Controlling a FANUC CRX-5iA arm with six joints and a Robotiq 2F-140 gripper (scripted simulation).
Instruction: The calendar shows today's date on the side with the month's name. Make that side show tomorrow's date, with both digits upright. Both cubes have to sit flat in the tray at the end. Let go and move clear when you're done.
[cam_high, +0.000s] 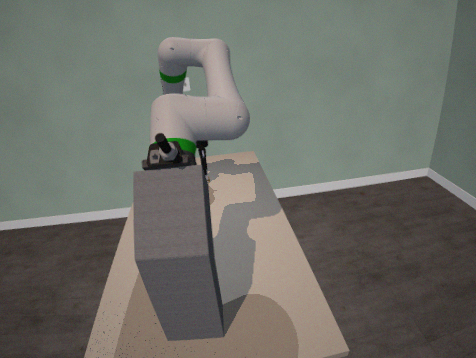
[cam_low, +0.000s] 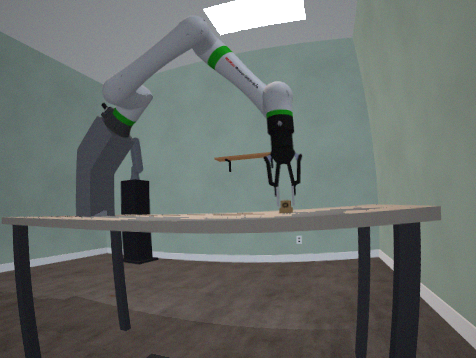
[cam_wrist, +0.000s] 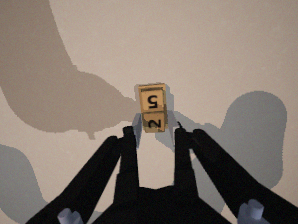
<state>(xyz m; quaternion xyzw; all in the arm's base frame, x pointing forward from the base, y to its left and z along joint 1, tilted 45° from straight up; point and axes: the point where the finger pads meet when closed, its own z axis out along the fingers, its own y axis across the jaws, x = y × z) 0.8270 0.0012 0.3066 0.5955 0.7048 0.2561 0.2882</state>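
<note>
Right now my hand is 2 cm to the right of the wooden tray and 4 cm above it.
</note>
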